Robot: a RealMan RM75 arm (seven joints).
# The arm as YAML. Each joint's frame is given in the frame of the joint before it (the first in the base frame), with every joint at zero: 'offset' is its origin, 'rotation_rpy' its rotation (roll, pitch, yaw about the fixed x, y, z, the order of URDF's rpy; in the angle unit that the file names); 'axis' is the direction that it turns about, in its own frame. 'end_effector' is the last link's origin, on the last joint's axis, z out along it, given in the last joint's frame.
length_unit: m
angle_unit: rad
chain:
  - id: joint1
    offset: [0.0, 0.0, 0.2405]
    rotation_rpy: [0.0, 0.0, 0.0]
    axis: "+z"
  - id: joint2
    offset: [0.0, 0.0, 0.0]
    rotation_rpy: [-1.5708, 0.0, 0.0]
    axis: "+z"
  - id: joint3
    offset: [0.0, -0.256, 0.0]
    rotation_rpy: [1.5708, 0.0, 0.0]
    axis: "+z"
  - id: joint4
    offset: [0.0, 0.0, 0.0]
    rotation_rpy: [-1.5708, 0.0, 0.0]
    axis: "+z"
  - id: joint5
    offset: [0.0, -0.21, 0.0]
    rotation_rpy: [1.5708, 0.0, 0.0]
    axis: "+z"
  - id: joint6
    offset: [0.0, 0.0, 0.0]
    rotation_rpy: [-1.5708, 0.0, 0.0]
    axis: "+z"
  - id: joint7
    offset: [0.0, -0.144, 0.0]
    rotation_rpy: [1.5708, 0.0, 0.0]
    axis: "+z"
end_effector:
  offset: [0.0, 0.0, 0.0]
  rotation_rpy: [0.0, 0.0, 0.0]
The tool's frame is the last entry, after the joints.
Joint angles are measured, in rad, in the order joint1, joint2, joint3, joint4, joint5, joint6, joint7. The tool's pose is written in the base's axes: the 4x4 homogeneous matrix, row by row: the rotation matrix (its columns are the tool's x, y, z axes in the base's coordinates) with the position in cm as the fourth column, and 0 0 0 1 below. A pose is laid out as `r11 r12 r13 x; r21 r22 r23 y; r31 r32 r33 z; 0 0 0 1`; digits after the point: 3 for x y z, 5 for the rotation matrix.
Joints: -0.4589 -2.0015 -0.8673 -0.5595 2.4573 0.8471 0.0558
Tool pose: 0.79257 0.53981 0.28362 -24.807; -0.06429 -0.38856 0.91918 36.991; 0.60638 -0.74675 -0.27325 -4.556; 0 0 0 1
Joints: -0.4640 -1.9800 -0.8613 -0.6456 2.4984 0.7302 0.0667
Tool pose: 0.81890 0.49901 0.28355 -23.463; -0.03341 -0.45176 0.89152 37.342; 0.57297 -0.73953 -0.35327 -5.448; 0 0 0 1
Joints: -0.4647 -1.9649 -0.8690 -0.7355 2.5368 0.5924 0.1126
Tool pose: 0.86109 0.43628 0.26114 -22.279; -0.00792 -0.50203 0.86481 37.544; 0.50840 -0.74675 -0.42884 -6.333; 0 0 0 1
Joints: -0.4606 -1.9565 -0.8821 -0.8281 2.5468 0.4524 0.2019
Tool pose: 0.90419 0.36135 0.22773 -21.133; 0.00278 -0.53814 0.84285 37.584; 0.42712 -0.76147 -0.48759 -7.054; 0 0 0 1
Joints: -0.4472 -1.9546 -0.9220 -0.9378 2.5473 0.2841 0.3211
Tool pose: 0.94208 0.28266 0.18050 -19.902; 0.01212 -0.56654 0.82394 37.619; 0.33516 -0.77404 -0.53715 -7.409; 0 0 0 1
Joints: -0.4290 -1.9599 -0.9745 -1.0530 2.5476 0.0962 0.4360
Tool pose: 0.96900 0.21174 0.12729 -18.638; 0.02683 -0.60238 0.79776 37.454; 0.24560 -0.76961 -0.58939 -7.573; 0 0 0 1
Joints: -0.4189 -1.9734 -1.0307 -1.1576 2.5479 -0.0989 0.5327
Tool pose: 0.98556 0.15194 0.07473 -17.279; 0.04226 -0.64808 0.76040 37.178; 0.16397 -0.74626 -0.64514 -7.674; 0 0 0 1
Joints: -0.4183 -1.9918 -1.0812 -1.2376 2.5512 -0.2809 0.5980
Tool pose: 0.99357 0.11095 0.02252 -16.155; 0.06160 -0.69669 0.71472 36.784; 0.09499 -0.70874 -0.69905 -7.803; 0 0 0 1
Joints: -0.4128 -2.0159 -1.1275 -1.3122 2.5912 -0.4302 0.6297
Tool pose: 0.99719 0.07283 -0.01735 -15.063; 0.06505 -0.72815 0.68233 36.334; 0.03707 -0.68154 -0.73084 -7.668; 0 0 0 1
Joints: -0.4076 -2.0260 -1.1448 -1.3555 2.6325 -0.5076 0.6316
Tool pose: 0.99798 0.04489 -0.04487 -14.628; 0.06339 -0.74000 0.66961 36.028; -0.00315 -0.67110 -0.74136 -7.467; 0 0 0 1
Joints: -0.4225 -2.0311 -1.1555 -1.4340 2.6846 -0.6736 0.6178
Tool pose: 0.99417 -0.00251 -0.10780 -13.605; 0.06601 -0.77632 0.62688 35.316; -0.08526 -0.63034 -0.77162 -7.226; 0 0 0 1
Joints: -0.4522 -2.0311 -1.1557 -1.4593 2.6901 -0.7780 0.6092
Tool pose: 0.98783 -0.02213 -0.15394 -13.023; 0.07327 -0.80688 0.58616 34.921; -0.13718 -0.59031 -0.79544 -7.355; 0 0 0 1
